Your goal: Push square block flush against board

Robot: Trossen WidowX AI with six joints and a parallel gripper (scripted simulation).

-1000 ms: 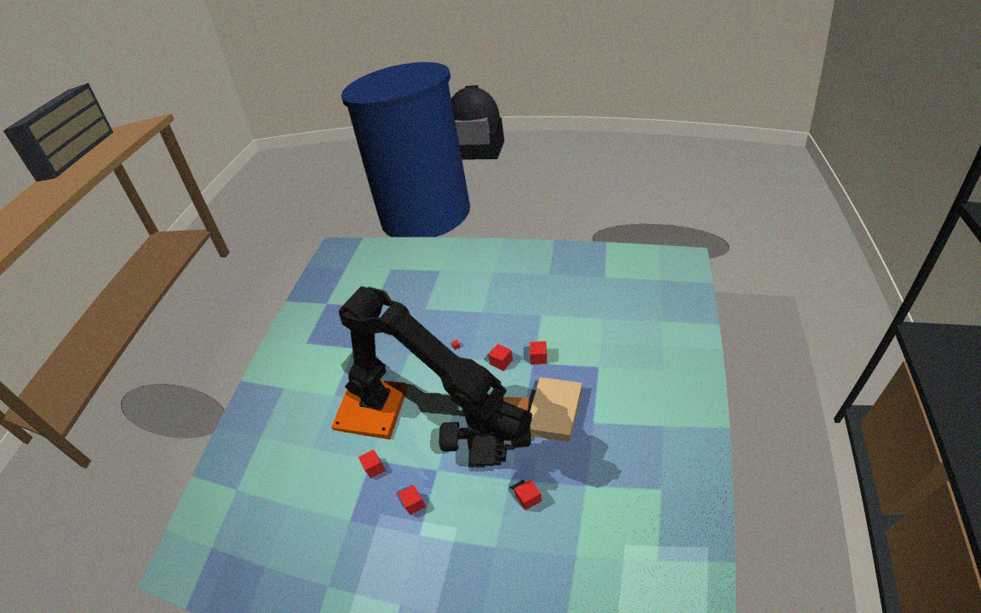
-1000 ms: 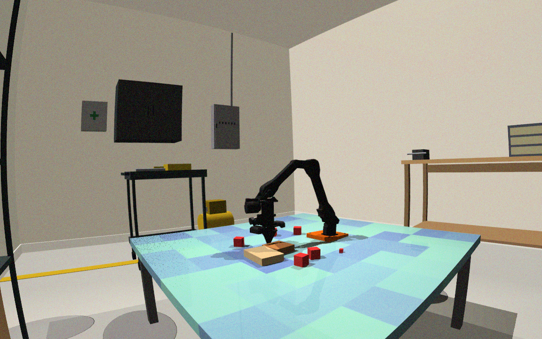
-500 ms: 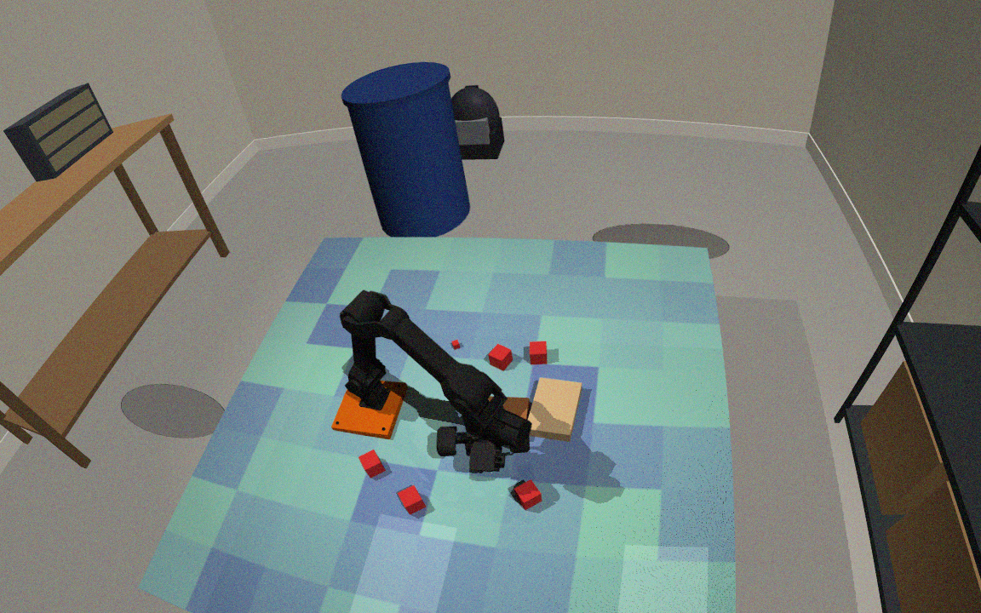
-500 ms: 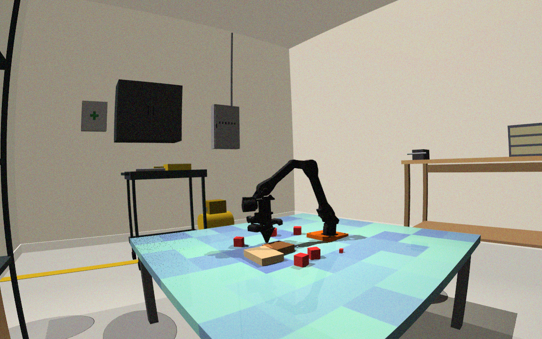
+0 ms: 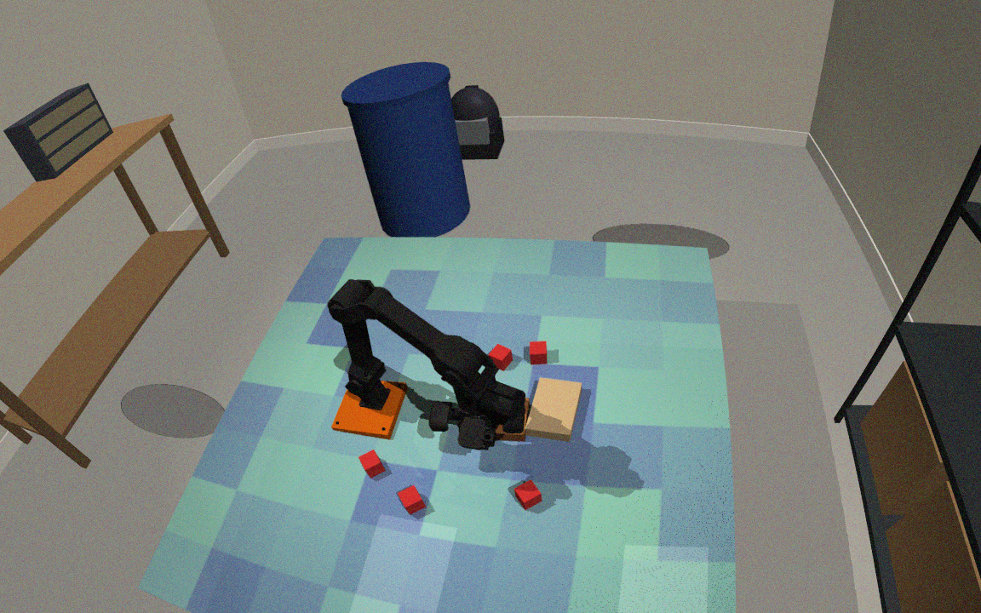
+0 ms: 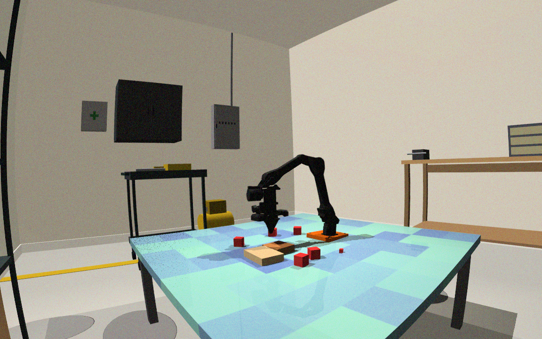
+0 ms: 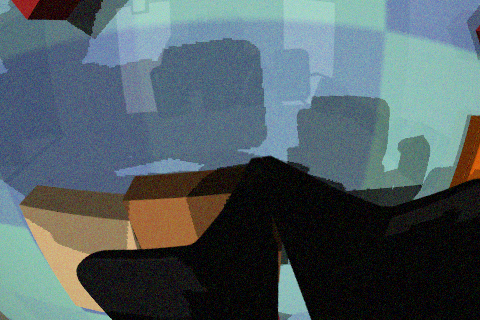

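The flat brown square block is 90 mm to the left of my gripper tip, 50 mm below it and 20 mm ahead of it. Round my gripper tip: board (130 mm to the left, 130 mm ahead, 50 mm below); then tiny red piece (290 mm to the left, 160 mm behind, 50 mm below).
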